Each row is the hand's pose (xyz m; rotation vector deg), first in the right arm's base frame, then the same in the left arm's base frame.
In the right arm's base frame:
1: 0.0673 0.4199 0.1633 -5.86 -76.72 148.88
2: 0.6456 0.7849 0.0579 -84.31 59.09 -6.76
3: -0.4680 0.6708 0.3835 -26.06 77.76 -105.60
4: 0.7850 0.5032 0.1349 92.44 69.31 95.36
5: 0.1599 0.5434 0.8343 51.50 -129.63 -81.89
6: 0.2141 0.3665 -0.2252 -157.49 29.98 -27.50
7: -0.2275 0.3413 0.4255 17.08 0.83 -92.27
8: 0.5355 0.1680 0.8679 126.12 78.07 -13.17
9: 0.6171 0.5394 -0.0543 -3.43 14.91 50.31
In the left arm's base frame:
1: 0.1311 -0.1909 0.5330 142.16 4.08 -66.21
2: 0.0891 0.2299 1.0807 -40.91 -37.04 -114.40
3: 0.4559 -0.0515 0.0104 78.42 -42.20 -92.77
4: -0.2027 0.0926 1.1083 -36.18 0.56 72.97
5: -0.2279 0.2861 0.1899 -48.17 83.20 -34.45
6: 0.2382 -0.3878 0.8867 40.04 -11.86 166.60
7: 0.0988 -0.2119 0.1325 79.45 -130.63 -46.77
8: -0.6832 0.1287 0.4158 51.24 -26.04 61.20
9: 0.0205 -0.0317 1.1042 -81.64 -83.22 -7.92

